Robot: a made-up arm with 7 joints. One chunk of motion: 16 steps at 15 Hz.
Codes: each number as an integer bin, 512 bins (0 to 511) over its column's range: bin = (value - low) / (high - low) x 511, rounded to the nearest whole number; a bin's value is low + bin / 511 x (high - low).
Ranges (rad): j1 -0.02..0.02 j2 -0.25..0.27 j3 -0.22..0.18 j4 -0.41..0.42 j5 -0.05..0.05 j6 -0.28..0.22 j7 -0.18..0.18
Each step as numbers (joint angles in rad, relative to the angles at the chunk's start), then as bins.
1 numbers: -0.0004 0.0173 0.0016 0.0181 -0.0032 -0.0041 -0.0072
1 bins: 250 263 283 264 239 282 245
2 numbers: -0.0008 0.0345 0.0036 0.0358 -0.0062 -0.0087 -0.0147
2 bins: 245 280 286 274 224 277 235
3 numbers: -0.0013 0.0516 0.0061 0.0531 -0.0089 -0.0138 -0.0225
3 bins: 239 296 289 285 210 272 224
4 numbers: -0.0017 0.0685 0.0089 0.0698 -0.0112 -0.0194 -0.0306
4 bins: 234 313 292 295 198 266 212
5 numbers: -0.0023 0.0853 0.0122 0.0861 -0.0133 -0.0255 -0.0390
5 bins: 226 329 297 305 188 260 200
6 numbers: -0.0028 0.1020 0.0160 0.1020 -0.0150 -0.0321 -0.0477
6 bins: 220 346 301 315 179 253 188
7 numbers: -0.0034 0.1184 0.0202 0.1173 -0.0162 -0.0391 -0.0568
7 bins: 212 362 307 325 173 246 175
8 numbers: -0.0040 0.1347 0.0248 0.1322 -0.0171 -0.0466 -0.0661
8 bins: 204 378 313 334 168 239 162
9 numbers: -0.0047 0.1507 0.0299 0.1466 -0.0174 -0.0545 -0.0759
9 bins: 195 394 319 343 167 230 148
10 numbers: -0.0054 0.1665 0.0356 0.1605 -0.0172 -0.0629 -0.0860
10 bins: 187 409 327 351 168 222 133
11 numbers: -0.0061 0.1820 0.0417 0.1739 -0.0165 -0.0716 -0.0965
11 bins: 178 425 334 359 171 213 119
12 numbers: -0.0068 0.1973 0.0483 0.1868 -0.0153 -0.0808 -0.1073
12 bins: 169 440 343 367 177 204 103
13 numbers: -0.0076 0.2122 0.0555 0.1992 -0.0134 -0.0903 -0.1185
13 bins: 158 454 352 375 187 194 87
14 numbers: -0.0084 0.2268 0.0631 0.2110 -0.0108 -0.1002 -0.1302
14 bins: 148 469 362 382 200 184 71
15 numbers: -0.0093 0.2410 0.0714 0.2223 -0.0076 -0.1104 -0.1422
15 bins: 137 483 372 389 217 173 54
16 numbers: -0.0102 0.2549 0.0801 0.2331 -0.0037 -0.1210 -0.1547
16 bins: 125 496 383 396 237 162 36
